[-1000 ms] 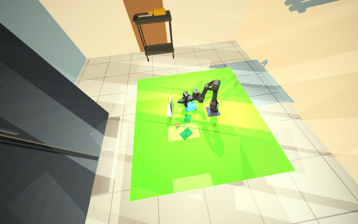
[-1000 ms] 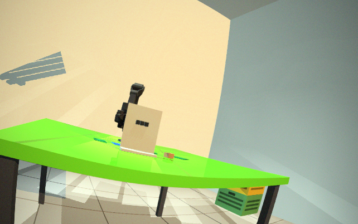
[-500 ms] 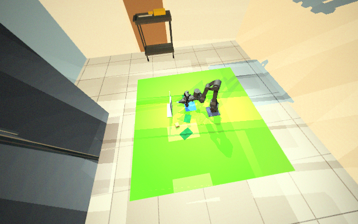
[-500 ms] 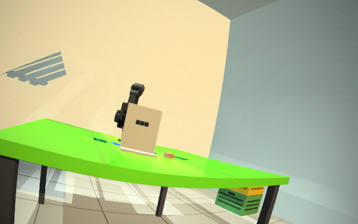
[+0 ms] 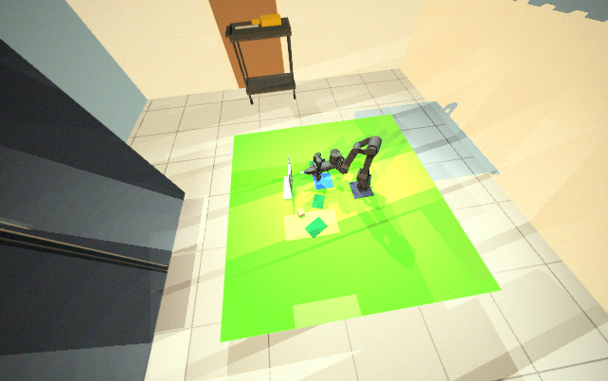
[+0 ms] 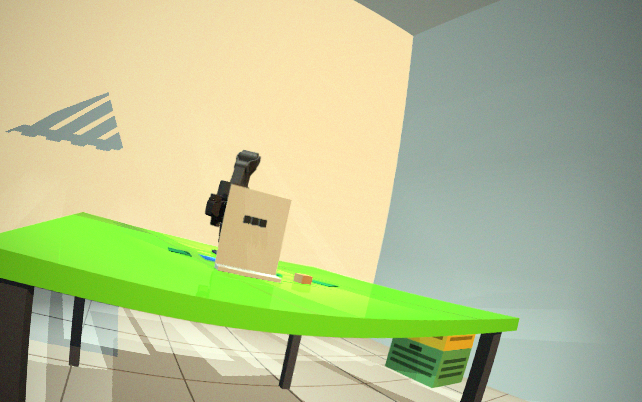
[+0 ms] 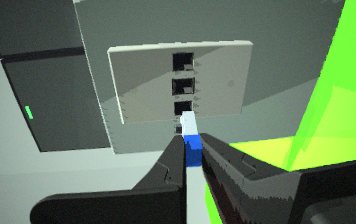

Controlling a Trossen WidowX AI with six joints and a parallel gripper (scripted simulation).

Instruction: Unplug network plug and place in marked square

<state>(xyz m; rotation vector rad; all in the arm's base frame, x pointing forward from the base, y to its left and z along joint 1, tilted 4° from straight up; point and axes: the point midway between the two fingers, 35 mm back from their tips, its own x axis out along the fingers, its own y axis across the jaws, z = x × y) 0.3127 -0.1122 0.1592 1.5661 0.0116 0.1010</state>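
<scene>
Now: gripper tip 15 cm above the blue marked square, 12 cm past it and 1 cm to the left of it. From my gripper tip the other things lie so: blue network plug: right at my gripper tip; then pale upright panel: 9 cm ahead, 5 cm below, 1 cm to the right.
</scene>
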